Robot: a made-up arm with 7 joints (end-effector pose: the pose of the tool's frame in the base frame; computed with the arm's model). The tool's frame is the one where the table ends. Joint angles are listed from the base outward.
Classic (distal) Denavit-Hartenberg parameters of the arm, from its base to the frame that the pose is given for. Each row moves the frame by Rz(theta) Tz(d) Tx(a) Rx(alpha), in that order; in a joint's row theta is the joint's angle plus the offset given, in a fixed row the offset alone. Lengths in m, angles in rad.
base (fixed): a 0.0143; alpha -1.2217; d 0.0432; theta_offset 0
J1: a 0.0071; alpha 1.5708; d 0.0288; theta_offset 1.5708
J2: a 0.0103; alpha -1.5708; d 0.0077; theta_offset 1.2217
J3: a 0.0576; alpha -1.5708; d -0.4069; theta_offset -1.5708
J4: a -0.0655; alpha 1.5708; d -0.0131; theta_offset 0
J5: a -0.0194; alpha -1.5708; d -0.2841; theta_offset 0
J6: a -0.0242; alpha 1.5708; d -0.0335; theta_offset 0
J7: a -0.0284; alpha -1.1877; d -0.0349; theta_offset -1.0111
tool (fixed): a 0; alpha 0; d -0.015; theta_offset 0.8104
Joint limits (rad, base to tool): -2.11..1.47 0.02..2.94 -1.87..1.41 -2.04..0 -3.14..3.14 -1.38..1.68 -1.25..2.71
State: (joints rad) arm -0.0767 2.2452 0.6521 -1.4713 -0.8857 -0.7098 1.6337
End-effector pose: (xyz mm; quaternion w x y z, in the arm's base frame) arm 317.7 329.6 592.2 0.6745 0.4942 -0.0314 -0.5476
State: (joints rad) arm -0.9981 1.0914 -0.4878 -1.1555 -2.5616 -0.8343 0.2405
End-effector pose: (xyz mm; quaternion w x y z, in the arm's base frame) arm 650.9 318.1 142.9 0.0110 -0.7982 -0.4842 0.3582
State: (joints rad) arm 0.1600 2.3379 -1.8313 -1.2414 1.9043 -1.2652 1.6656
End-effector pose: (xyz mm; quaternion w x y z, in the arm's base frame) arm -76.5 645.1 170.0 0.8693 -0.2916 -0.3896 0.0869
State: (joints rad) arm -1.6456 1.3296 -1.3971 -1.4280 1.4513 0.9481 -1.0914
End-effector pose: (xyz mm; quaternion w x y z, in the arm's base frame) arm 585.7 247.2 166.8 0.6528 0.3706 0.3147 -0.5809
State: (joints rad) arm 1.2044 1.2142 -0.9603 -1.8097 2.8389 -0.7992 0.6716
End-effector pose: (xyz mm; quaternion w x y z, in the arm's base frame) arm -337.3 223.6 -305.9 0.4565 -0.2624 -0.2193 0.8214
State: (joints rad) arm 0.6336 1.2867 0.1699 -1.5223 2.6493 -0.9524 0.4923
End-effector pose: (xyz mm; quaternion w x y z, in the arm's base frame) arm 220.2 562.1 -189.9 0.4423 -0.3869 -0.7607 0.2757
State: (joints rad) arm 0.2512 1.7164 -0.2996 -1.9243 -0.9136 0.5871 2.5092
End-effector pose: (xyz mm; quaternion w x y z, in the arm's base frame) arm 336.9 509.8 -90.7 0.9229 -0.1611 -0.2345 -0.2596
